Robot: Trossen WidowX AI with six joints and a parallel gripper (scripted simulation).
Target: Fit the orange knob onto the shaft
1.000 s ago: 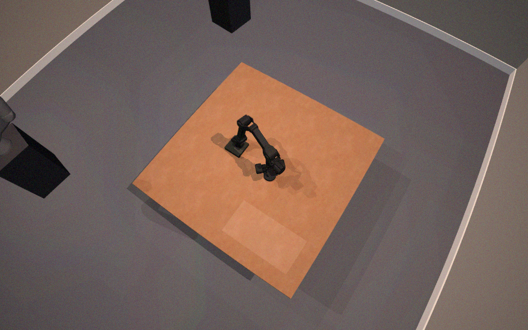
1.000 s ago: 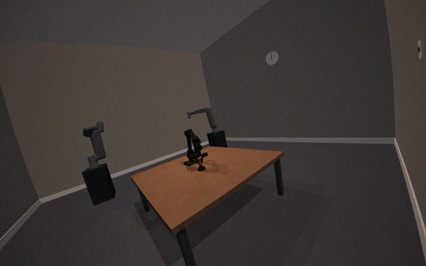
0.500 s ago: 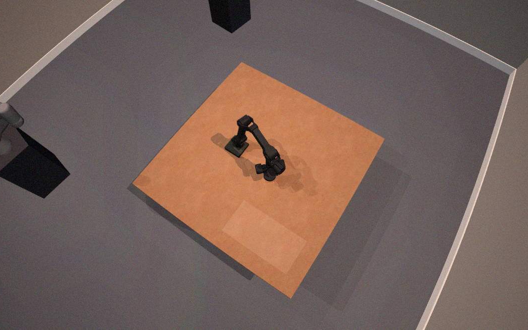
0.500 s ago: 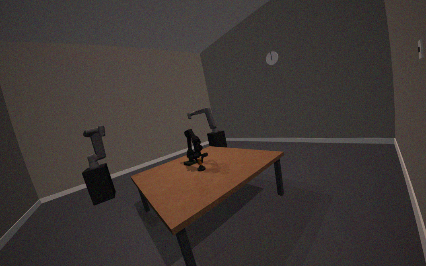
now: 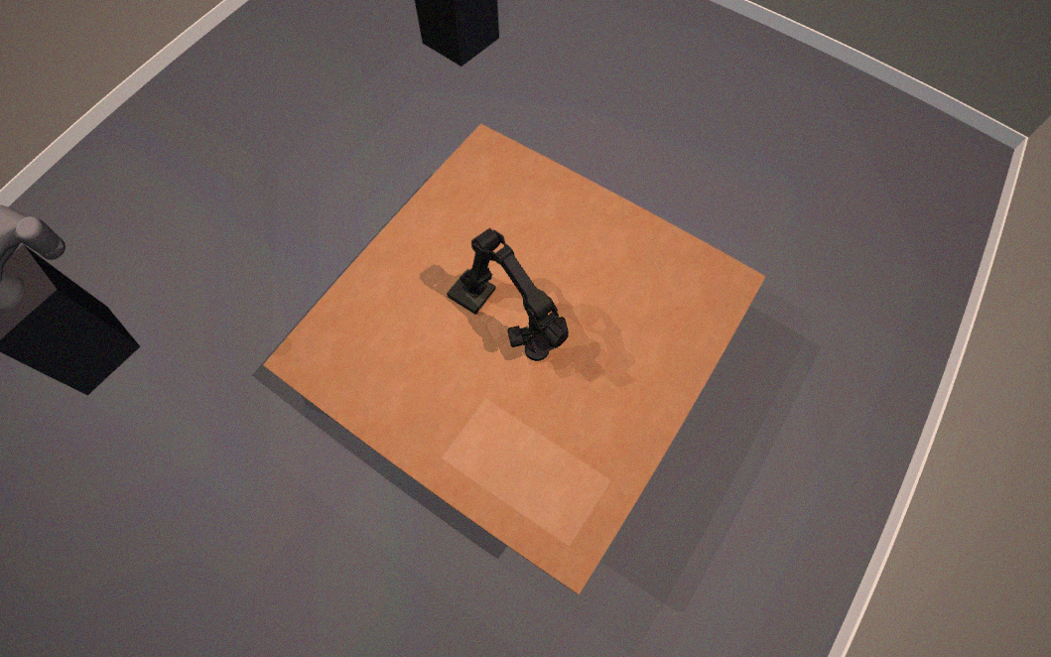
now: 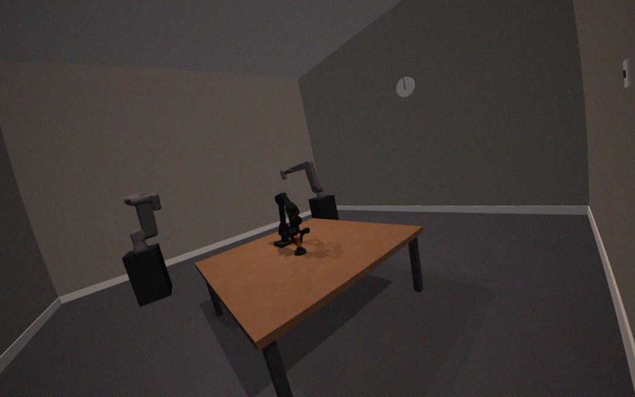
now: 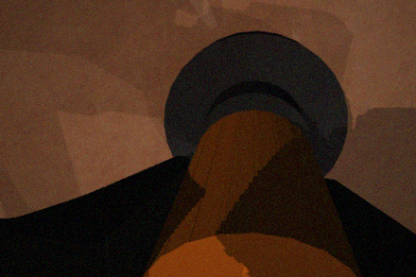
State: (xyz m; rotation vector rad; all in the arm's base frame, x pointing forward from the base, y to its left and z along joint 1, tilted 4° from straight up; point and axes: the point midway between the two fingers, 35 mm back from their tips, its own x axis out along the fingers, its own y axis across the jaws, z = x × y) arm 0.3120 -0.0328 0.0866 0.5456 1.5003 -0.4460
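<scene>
The orange knob is 2 cm above my gripper tip. The rest, counted from my gripper tip: pedestal (4 cm below).
</scene>
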